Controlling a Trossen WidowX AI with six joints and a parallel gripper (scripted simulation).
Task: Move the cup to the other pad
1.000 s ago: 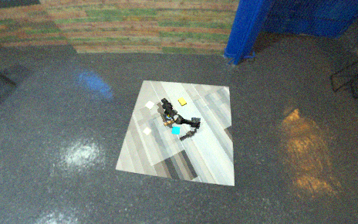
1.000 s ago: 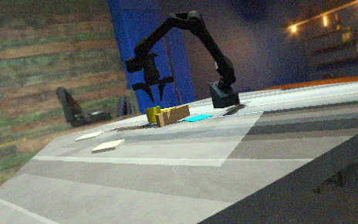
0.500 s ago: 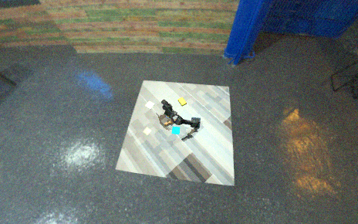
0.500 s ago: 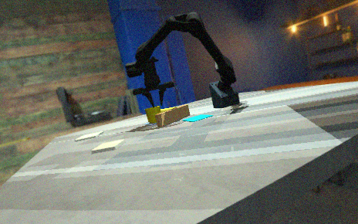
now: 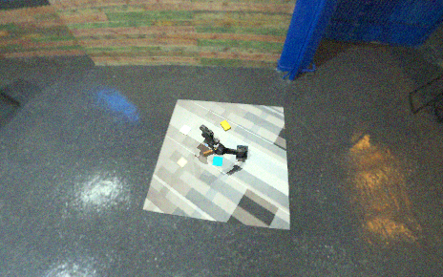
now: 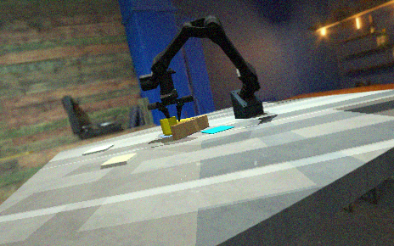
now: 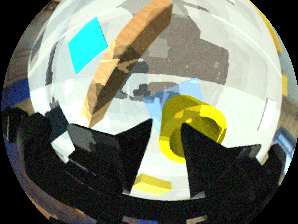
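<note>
The light blue pad is 6 cm below my gripper tip, 2 cm to the right of it and 2 cm ahead of it. Also, from my gripper tip: yellow cup: 2 cm to the right, 2 cm ahead, 1 cm below; then tan wooden block: 9 cm to the left, 3 cm below, 2 cm behind.
</note>
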